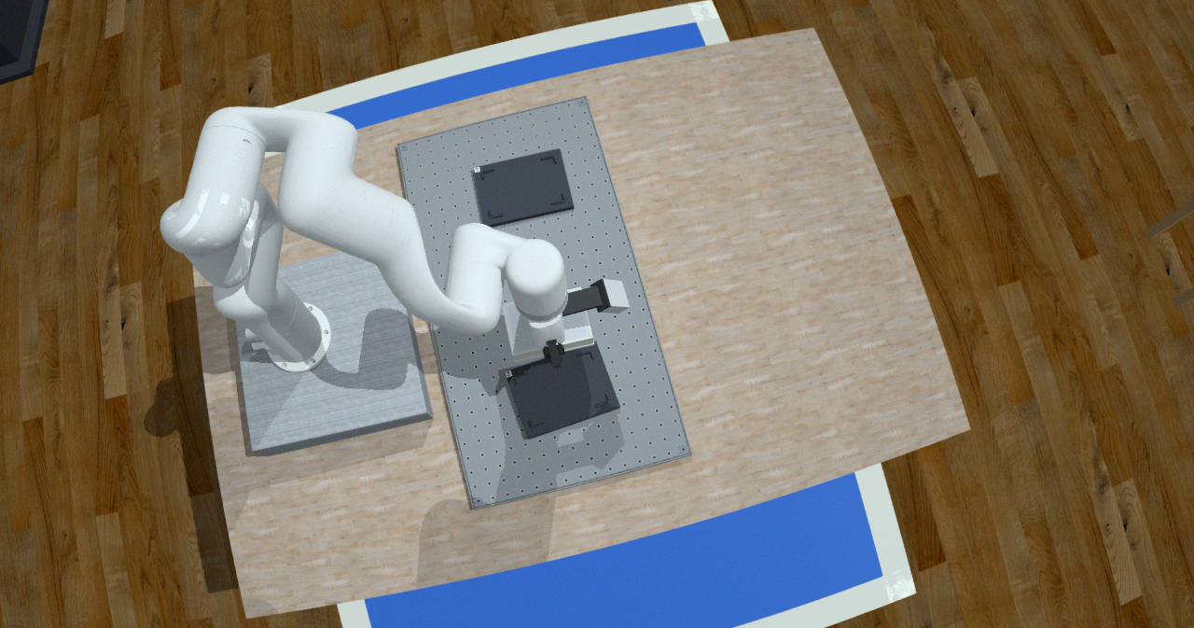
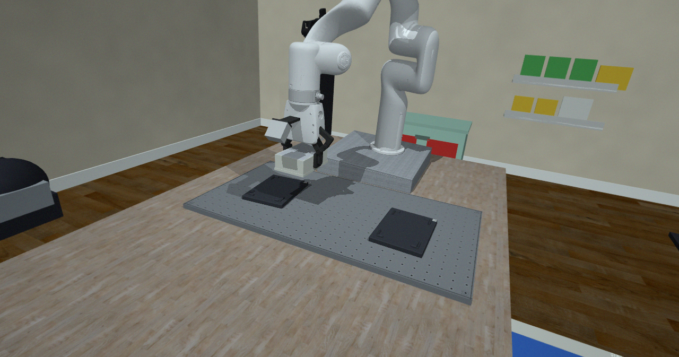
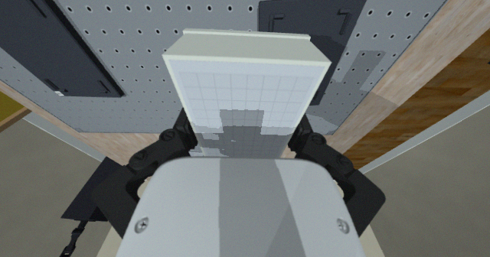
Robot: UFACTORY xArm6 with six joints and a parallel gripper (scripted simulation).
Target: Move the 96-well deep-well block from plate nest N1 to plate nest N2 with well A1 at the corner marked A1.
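The dark plate nest N2 lies 290 mm to the left of my hand, 110 mm below it and 10 mm behind it. From my hand the other things lie so: white 96-well deep-well block: right at my hand; then dark plate nest N1: 110 mm below, 80 mm to the right.
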